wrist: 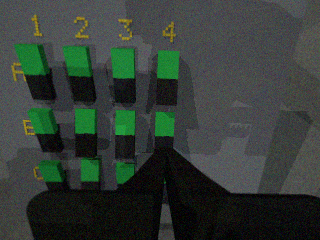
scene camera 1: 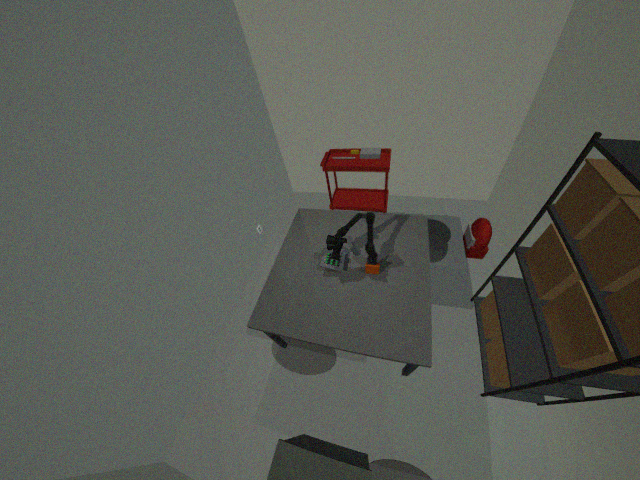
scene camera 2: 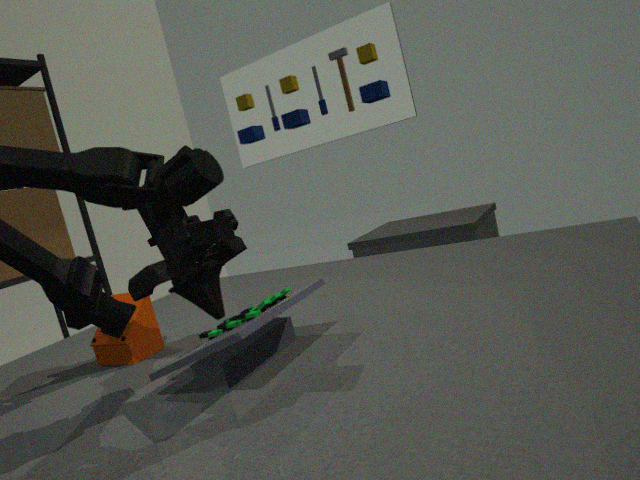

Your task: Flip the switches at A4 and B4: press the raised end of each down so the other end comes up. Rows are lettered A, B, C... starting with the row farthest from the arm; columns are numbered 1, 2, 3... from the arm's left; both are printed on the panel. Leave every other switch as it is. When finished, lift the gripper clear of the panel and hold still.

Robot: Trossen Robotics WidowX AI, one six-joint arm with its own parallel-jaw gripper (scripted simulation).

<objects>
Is my gripper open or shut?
Shut.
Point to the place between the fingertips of my gripper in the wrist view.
164, 153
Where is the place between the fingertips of my gripper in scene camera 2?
At 221, 318
</objects>
